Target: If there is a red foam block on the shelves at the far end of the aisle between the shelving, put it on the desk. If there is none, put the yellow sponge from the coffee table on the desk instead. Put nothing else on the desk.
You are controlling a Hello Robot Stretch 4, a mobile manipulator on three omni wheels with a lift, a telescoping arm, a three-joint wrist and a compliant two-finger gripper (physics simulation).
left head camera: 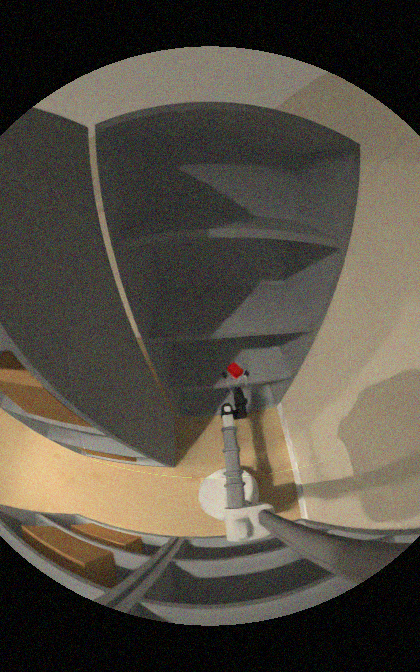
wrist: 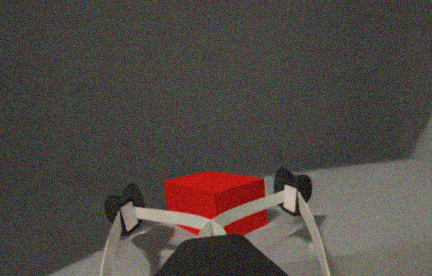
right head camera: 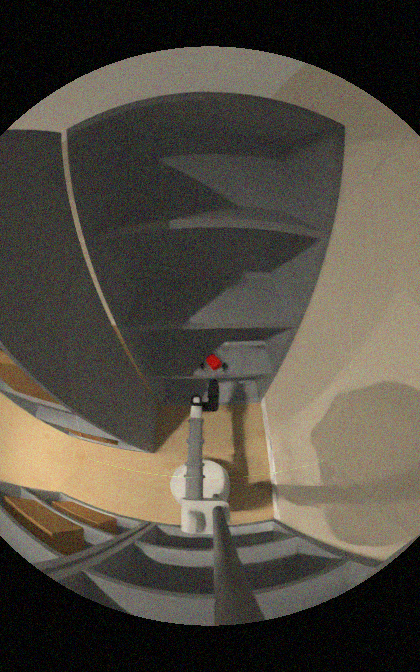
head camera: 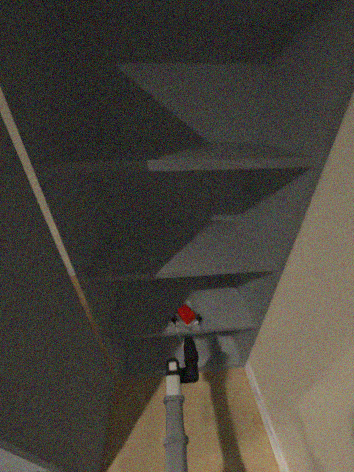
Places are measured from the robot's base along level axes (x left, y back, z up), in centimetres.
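Where they show: gripper, fingertip midpoint: (wrist: 209,191) (head camera: 186,315).
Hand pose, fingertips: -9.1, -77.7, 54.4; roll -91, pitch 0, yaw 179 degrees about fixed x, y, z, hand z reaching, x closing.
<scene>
After its pixels a point has its place, as x, y, z.
A red foam block (head camera: 186,312) {-9.4, -79.0, 55.1} (left head camera: 235,369) (right head camera: 213,361) (wrist: 187,197) {-7.0, -77.6, 54.0} rests on a low grey shelf board (head camera: 227,307) {-36.2, -84.0, 50.6} (wrist: 360,210) {-24.2, -78.0, 50.6} of the shelf unit at the aisle's end. My gripper (head camera: 186,319) {-9.1, -77.7, 54.4} (left head camera: 235,374) (right head camera: 213,366) (wrist: 209,191) {-9.1, -77.7, 54.4} is open, with one fingertip on each side of the block. In the wrist view a gap shows between each fingertip and the block. The block's lower front is partly hidden behind the finger linkage. The desk, the coffee table and the yellow sponge do not show in these views.
The shelf board above (head camera: 215,275) {-35.2, -112.5, 50.9} overhangs the block. A beige wall (head camera: 320,280) {-54.4, -54.8, 103.0} is close on the right, and a tall dark panel (head camera: 40,340) {40.6, -43.9, 94.9} stands on the left. Shelving with brown boxes (left head camera: 70,550) (right head camera: 45,520) is behind my base (left head camera: 212,492) (right head camera: 182,482).
</scene>
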